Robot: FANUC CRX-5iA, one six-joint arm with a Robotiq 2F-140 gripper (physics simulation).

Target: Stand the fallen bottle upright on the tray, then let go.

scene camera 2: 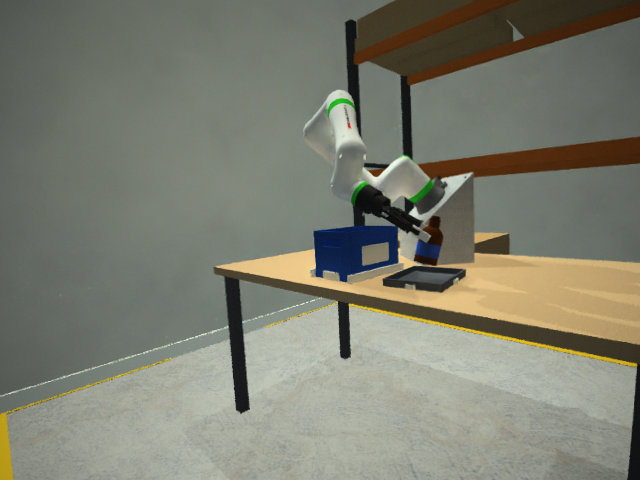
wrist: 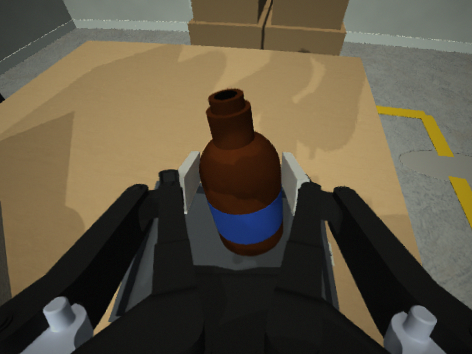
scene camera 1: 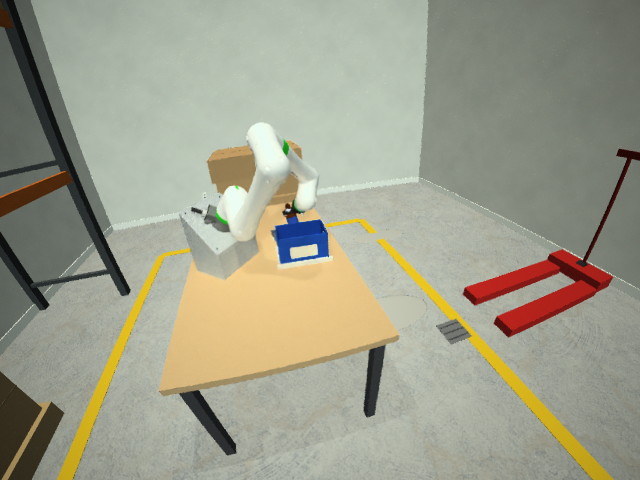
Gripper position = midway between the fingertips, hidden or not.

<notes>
In view: my gripper (scene camera 2: pixel 432 237) and a brown bottle (wrist: pixel 240 171).
My gripper is seen too in the wrist view (wrist: pixel 240 165).
</notes>
